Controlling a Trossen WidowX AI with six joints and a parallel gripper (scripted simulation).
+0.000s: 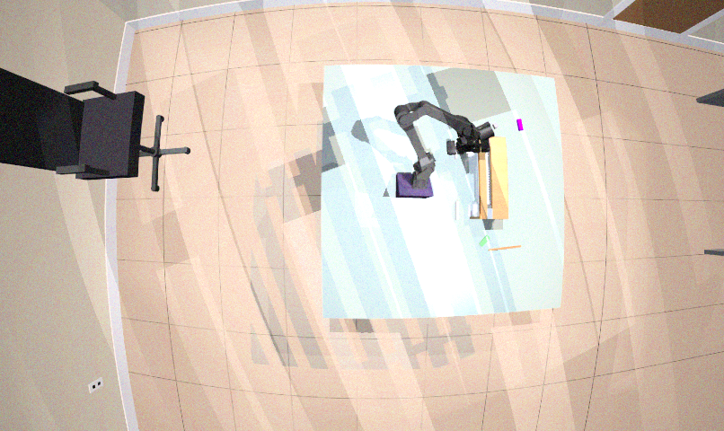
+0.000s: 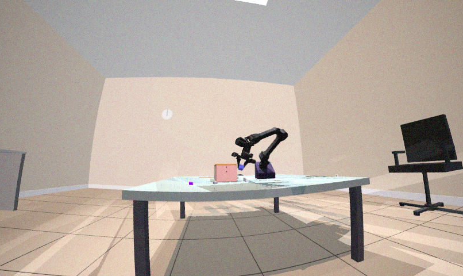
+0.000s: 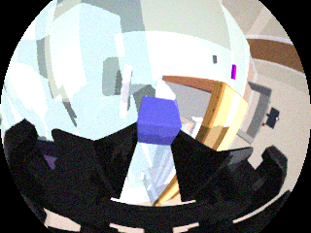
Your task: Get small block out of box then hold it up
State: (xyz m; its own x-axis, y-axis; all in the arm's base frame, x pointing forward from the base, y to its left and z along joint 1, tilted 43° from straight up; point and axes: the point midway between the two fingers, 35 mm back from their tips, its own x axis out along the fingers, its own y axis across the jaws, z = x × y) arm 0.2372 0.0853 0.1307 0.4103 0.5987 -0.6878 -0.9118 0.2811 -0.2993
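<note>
Right now the orange box is 13 cm to the right of my gripper tip, 6 cm ahead of it and 3 cm below it. Round my gripper tip: blue block: 1 cm to the left, 1 cm above; then green piece: 43 cm to the right, 9 cm below, 9 cm ahead; then magenta piece: 35 cm ahead, 16 cm to the left, 9 cm below.
</note>
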